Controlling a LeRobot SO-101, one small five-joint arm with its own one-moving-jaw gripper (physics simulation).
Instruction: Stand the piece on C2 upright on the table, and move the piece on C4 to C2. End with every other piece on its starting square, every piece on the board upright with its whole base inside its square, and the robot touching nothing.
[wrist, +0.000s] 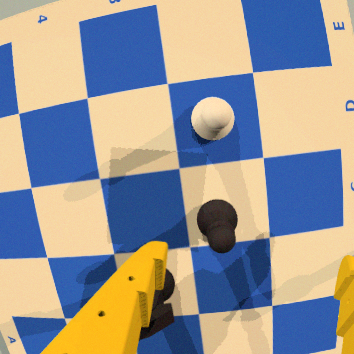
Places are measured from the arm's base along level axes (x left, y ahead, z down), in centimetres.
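Where they show: hand, its tool point: (165, 259).
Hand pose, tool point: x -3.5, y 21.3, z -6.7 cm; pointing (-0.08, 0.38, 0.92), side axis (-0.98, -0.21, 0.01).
Observation:
Things, the pixels of their top centre, and the offset from my tool point. "spot": a spot on its surface instead.
- dark pawn, centre of its top: (222, 243) dy -1.0, dx -1.6, dz +2.9 cm
- cream square C2, a spot on its surface: (194, 182) spot: dy +0.8, dx -0.8, dz +6.1 cm
- Square C4, a spot on its surface: (70, 215) spot: dy +0.0, dx +5.5, dz +6.1 cm
- white pawn, centre of its top: (217, 112) dy +3.6, dx -1.9, dz +2.9 cm
- dark piece, centre of its top: (139, 333) dy -3.9, dx +1.8, dz +2.1 cm
A dark pawn (217, 219) is on the cream square C2 (194, 182). It looks upright, its round base inside the square and its head drawn toward the lower edge. Square C4 (70, 215) shows bare cream with shadow across it. My gripper (254, 252) is open, its yellow jaws wide apart at the lower left and right edge. The pawn shows beyond the gap, touched by neither jaw. Whether a piece stands on the table off the board cannot be seen.
A white pawn (213, 119) stands upright on D2, above the dark pawn. Another dark piece (167, 286) is partly hidden behind the left jaw; its full shape and square are unclear. Shadows fall across the board's middle. Grey surface shows at the board's upper left corner.

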